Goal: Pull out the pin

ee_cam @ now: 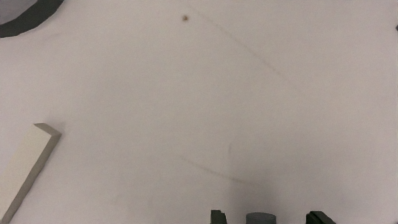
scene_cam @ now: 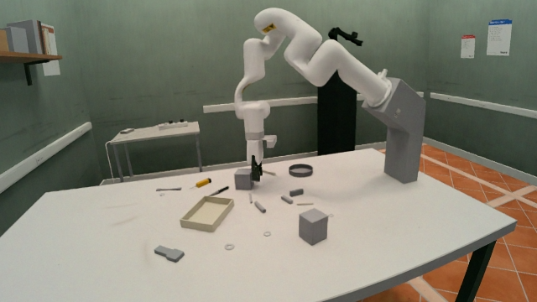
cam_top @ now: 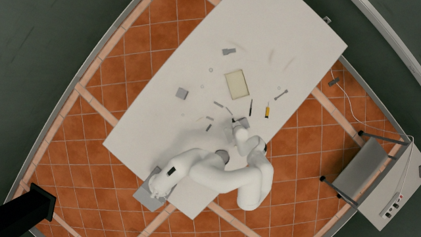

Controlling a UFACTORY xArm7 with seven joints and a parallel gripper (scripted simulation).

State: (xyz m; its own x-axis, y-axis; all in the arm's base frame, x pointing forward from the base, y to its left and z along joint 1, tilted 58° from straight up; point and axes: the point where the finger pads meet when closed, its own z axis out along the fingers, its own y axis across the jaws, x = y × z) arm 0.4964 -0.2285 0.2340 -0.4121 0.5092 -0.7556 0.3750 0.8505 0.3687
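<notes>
My hand is 2 cm short of the short grey pin, 2 cm to the left of it and 3 cm above it. Also, from my hand: round dish 24 cm behind, 1 cm to the right, 5 cm below; then cream tray 26 cm ahead, 10 cm to the left, 5 cm below; then small pale peg 12 cm behind, 10 cm to the right, 5 cm below.
</notes>
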